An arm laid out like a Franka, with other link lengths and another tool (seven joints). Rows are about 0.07 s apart.
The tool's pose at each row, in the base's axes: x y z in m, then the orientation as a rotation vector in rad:
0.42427, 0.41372, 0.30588, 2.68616, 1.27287, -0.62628
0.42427, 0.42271, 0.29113, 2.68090, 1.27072, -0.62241
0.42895, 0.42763, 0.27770, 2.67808, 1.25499, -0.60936
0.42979, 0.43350, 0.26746, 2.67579, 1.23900, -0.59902
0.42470, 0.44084, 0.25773, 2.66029, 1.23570, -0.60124
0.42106, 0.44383, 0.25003, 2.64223, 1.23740, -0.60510
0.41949, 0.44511, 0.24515, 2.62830, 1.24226, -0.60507
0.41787, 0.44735, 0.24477, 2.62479, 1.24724, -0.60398
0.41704, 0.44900, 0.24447, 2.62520, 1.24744, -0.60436
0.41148, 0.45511, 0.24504, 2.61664, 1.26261, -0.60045
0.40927, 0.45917, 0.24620, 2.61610, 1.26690, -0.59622
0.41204, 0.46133, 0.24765, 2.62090, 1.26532, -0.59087
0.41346, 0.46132, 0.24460, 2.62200, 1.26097, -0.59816
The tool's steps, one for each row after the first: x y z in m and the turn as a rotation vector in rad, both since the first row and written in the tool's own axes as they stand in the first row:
0.01246, -0.00460, 0.01105, -0.00638, -0.00110, 0.00120
0.02410, -0.00313, 0.02047, -0.01795, 0.00085, 0.01238
0.03295, -0.00545, 0.02797, -0.02788, 0.00174, 0.02363
0.03931, -0.01327, 0.03651, -0.03990, -0.00769, 0.02418
0.04253, -0.01734, 0.04389, -0.05210, -0.01824, 0.02094
0.04455, -0.01897, 0.04850, -0.06208, -0.02413, 0.01623
0.04540, -0.02161, 0.04877, -0.06425, -0.02430, 0.01258
0.04623, -0.02328, 0.04887, -0.06371, -0.02425, 0.01246
0.04724, -0.03149, 0.04852, -0.06886, -0.02337, 0.00157
0.04844, -0.03588, 0.04710, -0.07024, -0.02058, -0.00107
0.05096, -0.03528, 0.04433, -0.06922, -0.01580, 0.00092
0.05300, -0.03395, 0.04665, -0.06604, -0.01989, 0.00343

